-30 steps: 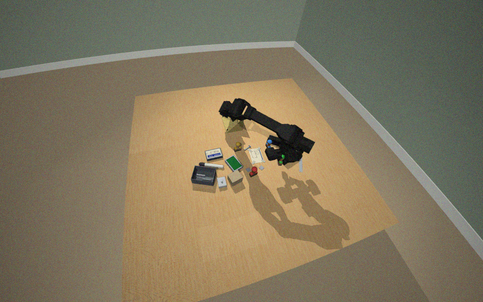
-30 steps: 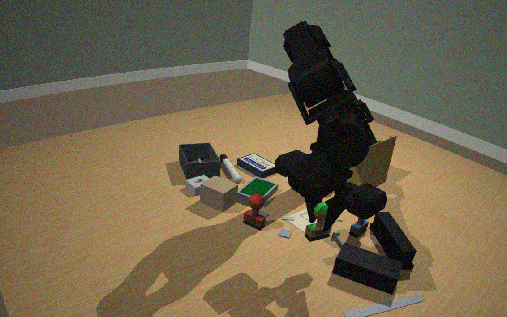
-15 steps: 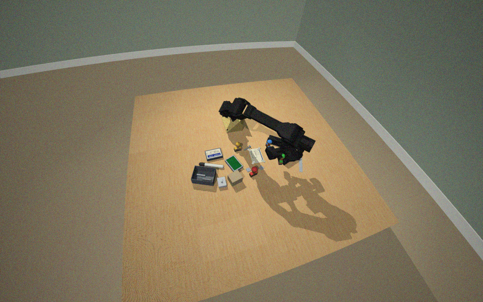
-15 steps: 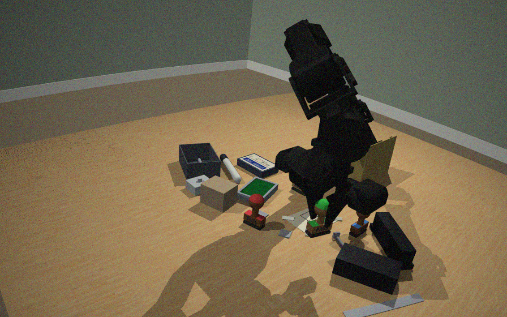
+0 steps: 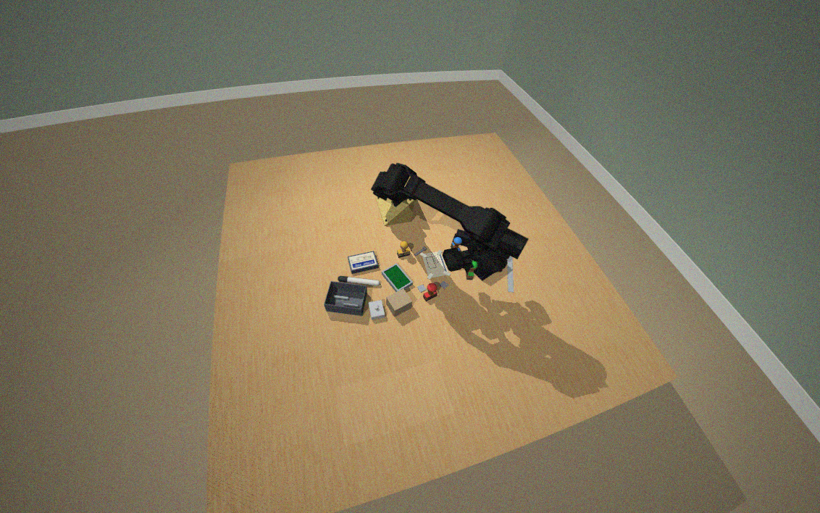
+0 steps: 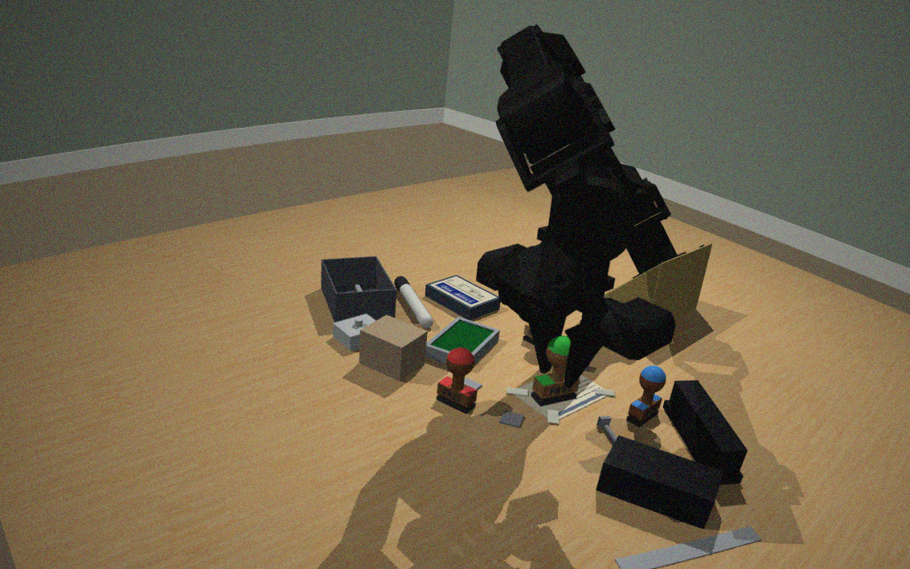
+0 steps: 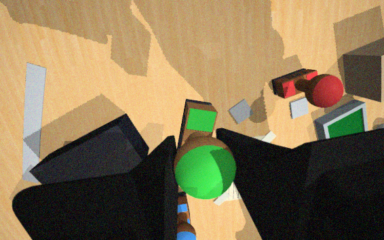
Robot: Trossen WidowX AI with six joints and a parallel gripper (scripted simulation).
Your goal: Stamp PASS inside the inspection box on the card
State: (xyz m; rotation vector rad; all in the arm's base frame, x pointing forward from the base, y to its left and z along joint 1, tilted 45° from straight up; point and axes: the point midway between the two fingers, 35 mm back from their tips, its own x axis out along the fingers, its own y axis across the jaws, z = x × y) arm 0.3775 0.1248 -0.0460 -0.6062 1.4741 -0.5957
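The green ink pad lies 8 cm behind my gripper tip, 21 cm to the right of it and 9 cm below it. Also, from my gripper tip: red-knob stamp: 1 cm ahead, 12 cm to the right, 7 cm below; white card: 11 cm behind, 6 cm to the right, 10 cm below; blue-knob stamp: 15 cm behind, 2 cm to the left, 8 cm below.
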